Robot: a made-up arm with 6 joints. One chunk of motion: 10 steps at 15 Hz.
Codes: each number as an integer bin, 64 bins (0 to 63) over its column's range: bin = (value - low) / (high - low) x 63, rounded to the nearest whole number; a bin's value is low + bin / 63 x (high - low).
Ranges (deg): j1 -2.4..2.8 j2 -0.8..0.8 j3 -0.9..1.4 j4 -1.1..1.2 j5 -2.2..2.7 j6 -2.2..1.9
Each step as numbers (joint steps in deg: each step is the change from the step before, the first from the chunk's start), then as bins.
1 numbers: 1.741 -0.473 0.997 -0.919 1.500 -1.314
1 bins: 50 13 52 5 48 14
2 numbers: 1.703 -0.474 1.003 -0.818 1.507 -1.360
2 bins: 50 13 52 8 48 13
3 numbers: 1.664 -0.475 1.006 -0.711 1.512 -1.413
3 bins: 49 13 52 11 48 12
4 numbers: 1.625 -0.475 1.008 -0.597 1.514 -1.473
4 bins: 49 13 52 14 48 11
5 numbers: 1.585 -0.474 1.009 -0.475 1.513 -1.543
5 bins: 48 13 52 17 48 10
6 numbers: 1.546 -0.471 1.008 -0.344 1.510 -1.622
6 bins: 48 13 52 21 48 9
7 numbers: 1.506 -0.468 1.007 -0.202 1.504 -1.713
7 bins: 47 13 52 25 48 7
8 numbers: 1.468 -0.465 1.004 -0.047 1.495 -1.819
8 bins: 47 13 52 29 48 6
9 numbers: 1.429 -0.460 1.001 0.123 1.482 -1.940
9 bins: 46 13 52 33 47 4
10 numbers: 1.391 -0.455 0.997 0.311 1.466 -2.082
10 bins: 46 14 52 39 47 2
